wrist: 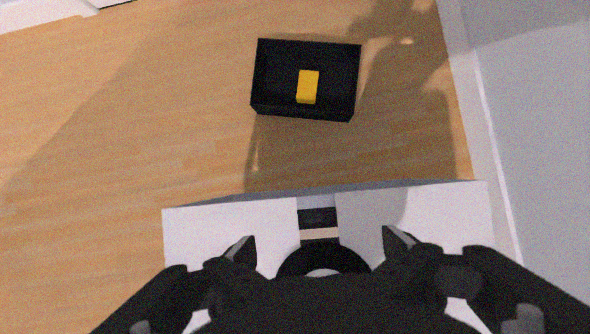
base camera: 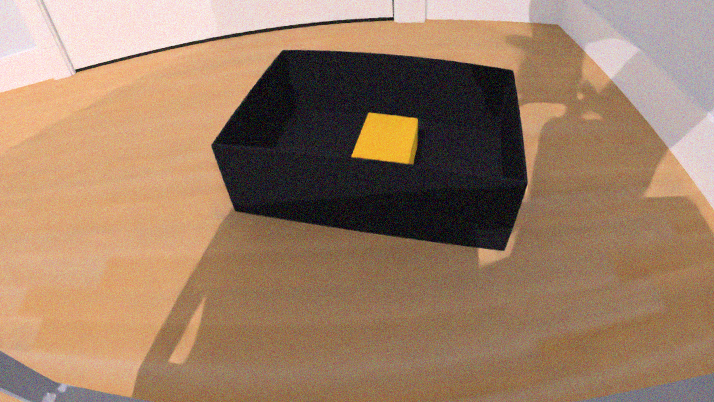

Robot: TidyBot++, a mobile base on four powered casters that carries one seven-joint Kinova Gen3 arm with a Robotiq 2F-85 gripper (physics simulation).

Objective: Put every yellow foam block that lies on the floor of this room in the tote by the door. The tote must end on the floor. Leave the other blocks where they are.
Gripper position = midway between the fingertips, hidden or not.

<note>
In view: my gripper (wrist: 317, 244), a black tote (base camera: 285, 153), a yellow foam block (base camera: 392, 138) and a white door frame (base camera: 68, 43).
The black tote shows as well in the wrist view (wrist: 277, 64).
</note>
